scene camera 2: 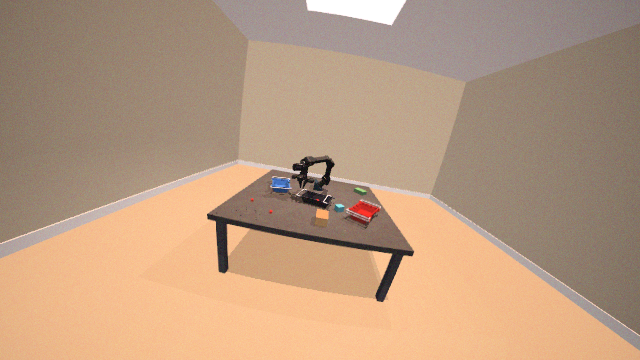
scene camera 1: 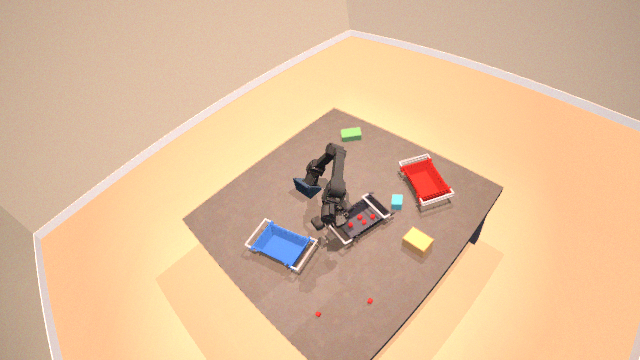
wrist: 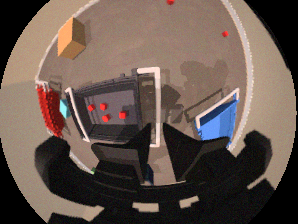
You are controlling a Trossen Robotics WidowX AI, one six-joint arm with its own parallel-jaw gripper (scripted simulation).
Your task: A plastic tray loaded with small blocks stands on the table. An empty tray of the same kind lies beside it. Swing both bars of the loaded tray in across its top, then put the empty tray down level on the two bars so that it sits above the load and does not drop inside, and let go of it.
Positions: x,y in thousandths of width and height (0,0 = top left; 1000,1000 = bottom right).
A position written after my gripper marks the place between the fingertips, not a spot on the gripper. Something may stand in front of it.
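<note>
Blue tray (scene camera 1: 430,671), also in the wrist view (wrist: 730,538). Yellow block (wrist: 243,167). My gripper (wrist: 525,560).
</note>
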